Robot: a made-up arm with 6 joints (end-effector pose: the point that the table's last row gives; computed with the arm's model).
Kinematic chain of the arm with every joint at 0, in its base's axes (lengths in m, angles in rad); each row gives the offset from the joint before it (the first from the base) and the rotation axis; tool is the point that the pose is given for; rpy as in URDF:
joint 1: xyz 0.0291 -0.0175 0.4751 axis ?
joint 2: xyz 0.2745 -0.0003 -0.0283 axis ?
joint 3: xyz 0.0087 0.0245 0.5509 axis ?
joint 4: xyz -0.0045 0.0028 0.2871 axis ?
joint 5: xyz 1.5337 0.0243 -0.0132 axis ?
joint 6: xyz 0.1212 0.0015 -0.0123 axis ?
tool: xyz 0.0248 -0.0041 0.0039 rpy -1.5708 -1.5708 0
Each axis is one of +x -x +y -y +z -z.
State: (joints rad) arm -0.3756 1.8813 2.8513 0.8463 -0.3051 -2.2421
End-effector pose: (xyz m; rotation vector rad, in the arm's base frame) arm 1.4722 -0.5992 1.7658 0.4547 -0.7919 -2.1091
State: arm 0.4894 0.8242 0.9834 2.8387 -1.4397 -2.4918
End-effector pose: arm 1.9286 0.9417 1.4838 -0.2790 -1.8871 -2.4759
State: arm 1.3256 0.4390 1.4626 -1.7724 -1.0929 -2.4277
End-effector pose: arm 0.1183 1.0382 2.4700 -0.5441 1.5567 1.3359
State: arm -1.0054 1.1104 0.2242 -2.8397 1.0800 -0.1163
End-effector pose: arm 1.0420 -1.6633 -0.4419 -0.3635 -1.4757 1.5497
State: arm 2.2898 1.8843 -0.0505 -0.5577 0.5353 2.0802
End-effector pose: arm -0.3394 0.3642 -1.4066 -0.4432 1.8908 -1.5412
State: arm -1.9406 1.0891 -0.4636 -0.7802 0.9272 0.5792
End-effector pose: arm -0.4180 -1.1002 -0.9209 1.9246 -1.7864 1.6540
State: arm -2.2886 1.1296 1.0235 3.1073 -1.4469 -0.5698
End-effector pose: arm -1.5163 -1.7893 0.9548 1.3828 -1.3619 -1.3590
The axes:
joint 1: +z
joint 2: +y
joint 3: -y
joint 4: -x
joint 5: -y
joint 6: -x

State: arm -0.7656 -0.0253 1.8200 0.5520 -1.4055 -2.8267
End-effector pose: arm -0.1939 0.1516 2.4396 1.8058 -0.2299 -2.0323
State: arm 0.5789 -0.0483 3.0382 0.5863 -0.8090 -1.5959
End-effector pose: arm -1.1015 -0.7884 0.9204 2.2590 -0.8736 -1.1475
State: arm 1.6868 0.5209 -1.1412 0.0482 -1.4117 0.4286
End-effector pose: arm -0.0764 0.5163 -0.6303 1.6264 0.2208 -2.5592
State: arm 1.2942 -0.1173 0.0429 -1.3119 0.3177 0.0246
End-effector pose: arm 0.5169 1.7334 1.5718 0.1597 -0.2828 -0.6128
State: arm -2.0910 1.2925 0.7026 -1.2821 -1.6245 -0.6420
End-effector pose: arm -0.9076 -2.0239 -0.0329 1.0629 1.0339 -1.7147
